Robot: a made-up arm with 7 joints.
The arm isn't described. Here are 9 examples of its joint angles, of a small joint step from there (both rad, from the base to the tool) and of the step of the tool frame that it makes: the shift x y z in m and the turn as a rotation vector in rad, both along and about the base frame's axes.
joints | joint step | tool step
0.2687 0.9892 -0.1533 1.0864 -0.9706 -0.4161 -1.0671 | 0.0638 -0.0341 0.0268 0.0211 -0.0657 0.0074 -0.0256 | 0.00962 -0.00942 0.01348 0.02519 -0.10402 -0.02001
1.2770 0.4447 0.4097 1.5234 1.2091 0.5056 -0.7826 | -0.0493 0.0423 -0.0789 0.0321 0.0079 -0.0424 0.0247 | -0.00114 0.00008 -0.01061 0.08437 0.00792 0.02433
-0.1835 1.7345 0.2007 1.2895 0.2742 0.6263 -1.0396 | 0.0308 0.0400 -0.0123 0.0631 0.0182 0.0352 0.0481 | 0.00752 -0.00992 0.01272 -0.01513 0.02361 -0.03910
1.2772 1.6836 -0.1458 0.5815 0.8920 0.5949 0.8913 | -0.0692 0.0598 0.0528 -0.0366 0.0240 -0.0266 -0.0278 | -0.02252 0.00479 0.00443 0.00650 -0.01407 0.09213
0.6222 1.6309 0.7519 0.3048 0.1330 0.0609 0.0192 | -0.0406 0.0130 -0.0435 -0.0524 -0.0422 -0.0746 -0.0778 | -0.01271 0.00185 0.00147 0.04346 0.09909 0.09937
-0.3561 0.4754 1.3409 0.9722 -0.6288 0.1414 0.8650 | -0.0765 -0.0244 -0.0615 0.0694 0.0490 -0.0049 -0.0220 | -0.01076 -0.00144 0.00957 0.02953 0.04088 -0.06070
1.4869 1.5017 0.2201 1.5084 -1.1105 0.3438 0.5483 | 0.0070 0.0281 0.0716 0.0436 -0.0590 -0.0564 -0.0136 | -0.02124 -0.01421 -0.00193 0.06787 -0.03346 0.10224
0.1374 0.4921 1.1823 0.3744 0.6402 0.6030 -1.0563 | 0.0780 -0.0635 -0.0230 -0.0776 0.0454 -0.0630 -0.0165 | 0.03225 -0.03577 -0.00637 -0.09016 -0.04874 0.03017
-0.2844 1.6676 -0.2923 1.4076 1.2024 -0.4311 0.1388 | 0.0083 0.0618 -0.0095 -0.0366 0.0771 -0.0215 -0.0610 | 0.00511 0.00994 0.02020 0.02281 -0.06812 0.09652
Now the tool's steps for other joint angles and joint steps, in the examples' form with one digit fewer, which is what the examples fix.
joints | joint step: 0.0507 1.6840 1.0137 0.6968 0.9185 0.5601 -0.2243 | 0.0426 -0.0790 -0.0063 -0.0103 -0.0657 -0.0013 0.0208
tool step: -0.0033 0.0035 -0.0317 -0.0627 0.0106 0.0202
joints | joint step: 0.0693 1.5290 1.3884 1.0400 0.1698 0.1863 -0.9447 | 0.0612 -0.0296 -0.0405 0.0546 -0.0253 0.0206 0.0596
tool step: 0.0031 -0.0041 -0.0022 0.0125 0.0377 -0.0304
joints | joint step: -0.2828 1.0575 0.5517 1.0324 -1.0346 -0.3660 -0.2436 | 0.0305 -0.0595 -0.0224 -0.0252 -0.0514 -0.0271 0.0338
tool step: -0.0001 -0.0058 -0.0238 -0.0493 0.0723 0.0113
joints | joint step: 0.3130 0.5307 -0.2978 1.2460 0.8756 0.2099 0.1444 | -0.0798 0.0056 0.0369 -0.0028 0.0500 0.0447 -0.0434
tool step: -0.0262 0.0029 -0.0164 -0.0349 0.1211 0.0655
